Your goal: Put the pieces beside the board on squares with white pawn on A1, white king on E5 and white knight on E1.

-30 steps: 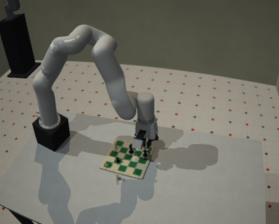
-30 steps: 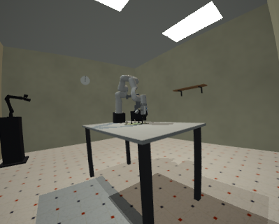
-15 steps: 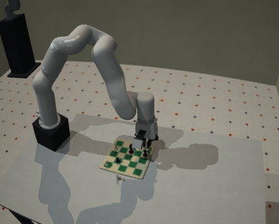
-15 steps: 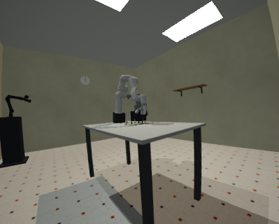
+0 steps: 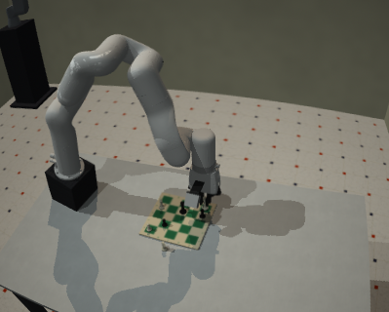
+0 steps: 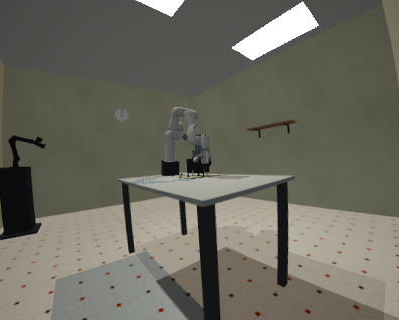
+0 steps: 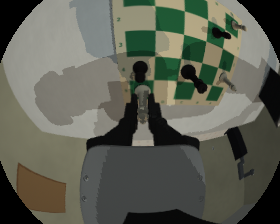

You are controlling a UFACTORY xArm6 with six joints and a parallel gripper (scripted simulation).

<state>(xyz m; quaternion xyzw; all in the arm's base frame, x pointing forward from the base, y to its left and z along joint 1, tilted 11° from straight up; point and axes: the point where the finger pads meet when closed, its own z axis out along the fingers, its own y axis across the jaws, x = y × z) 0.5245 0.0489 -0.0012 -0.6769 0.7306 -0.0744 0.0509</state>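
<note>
Now: hand 8 cm past the chessboard, 7 cm to the left of it and 5 cm above it.
</note>
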